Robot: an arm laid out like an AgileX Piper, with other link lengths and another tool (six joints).
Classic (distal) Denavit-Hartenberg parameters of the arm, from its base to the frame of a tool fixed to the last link. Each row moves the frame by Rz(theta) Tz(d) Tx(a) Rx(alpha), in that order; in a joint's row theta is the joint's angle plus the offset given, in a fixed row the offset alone. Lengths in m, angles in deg.
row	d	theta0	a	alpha
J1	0.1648	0	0	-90
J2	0	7.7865	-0.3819	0
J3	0	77.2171	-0.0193	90
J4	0.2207	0	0	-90
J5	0	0	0	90
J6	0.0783	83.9	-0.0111	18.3
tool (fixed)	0.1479	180	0	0
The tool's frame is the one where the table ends.
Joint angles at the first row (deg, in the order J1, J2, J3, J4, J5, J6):
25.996, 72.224, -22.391, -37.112, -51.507, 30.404
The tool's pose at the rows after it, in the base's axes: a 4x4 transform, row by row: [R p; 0 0 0 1], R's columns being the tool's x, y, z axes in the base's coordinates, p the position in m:
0.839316 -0.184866 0.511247 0.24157; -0.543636 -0.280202 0.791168 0.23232; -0.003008 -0.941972 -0.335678 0.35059; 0 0 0 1
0.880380 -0.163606 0.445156 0.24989; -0.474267 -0.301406 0.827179 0.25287; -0.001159 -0.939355 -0.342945 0.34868; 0 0 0 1
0.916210 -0.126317 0.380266 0.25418; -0.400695 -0.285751 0.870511 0.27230; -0.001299 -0.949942 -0.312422 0.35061; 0 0 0 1
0.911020 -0.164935 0.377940 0.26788; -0.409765 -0.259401 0.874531 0.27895; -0.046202 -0.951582 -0.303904 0.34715; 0 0 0 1
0.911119 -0.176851 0.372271 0.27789; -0.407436 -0.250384 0.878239 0.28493; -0.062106 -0.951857 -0.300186 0.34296; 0 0 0 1
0.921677 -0.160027 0.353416 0.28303; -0.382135 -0.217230 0.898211 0.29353; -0.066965 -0.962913 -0.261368 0.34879; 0 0 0 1
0.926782 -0.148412 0.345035 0.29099; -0.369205 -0.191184 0.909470 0.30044; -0.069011 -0.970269 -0.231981 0.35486; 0 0 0 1
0.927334 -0.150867 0.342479 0.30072; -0.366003 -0.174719 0.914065 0.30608; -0.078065 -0.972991 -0.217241 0.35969; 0 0 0 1
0.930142 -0.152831 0.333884 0.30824; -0.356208 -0.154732 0.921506 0.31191; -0.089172 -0.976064 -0.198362 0.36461; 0 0 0 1
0.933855 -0.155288 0.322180 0.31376; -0.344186 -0.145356 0.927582 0.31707; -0.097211 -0.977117 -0.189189 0.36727; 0 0 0 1
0.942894 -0.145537 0.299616 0.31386; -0.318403 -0.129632 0.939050 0.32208; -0.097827 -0.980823 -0.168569 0.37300; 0 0 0 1
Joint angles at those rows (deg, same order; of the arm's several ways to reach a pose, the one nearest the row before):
25.996, 75.758, -25.828, -41.245, -51.511, 34.102
25.997, 79.924, -29.191, -46.164, -53.947, 36.411
25.994, 83.837, -31.282, -48.999, -59.148, 36.791
25.997, 86.619, -32.672, -47.479, -60.193, 37.698
25.996, 88.955, -33.797, -46.970, -61.246, 37.588
25.997, 90.789, -35.121, -46.973, -64.298, 37.590
25.997, 92.328, -37.046, -46.865, -65.882, 37.973
25.997, 93.589, -39.455, -46.865, -65.883, 39.272
25.997, 94.821, -41.574, -46.974, -66.432, 40.607
25.996, 95.870, -43.426, -47.526, -66.644, 41.915
25.996, 96.487, -44.759, -48.421, -67.929, 43.003

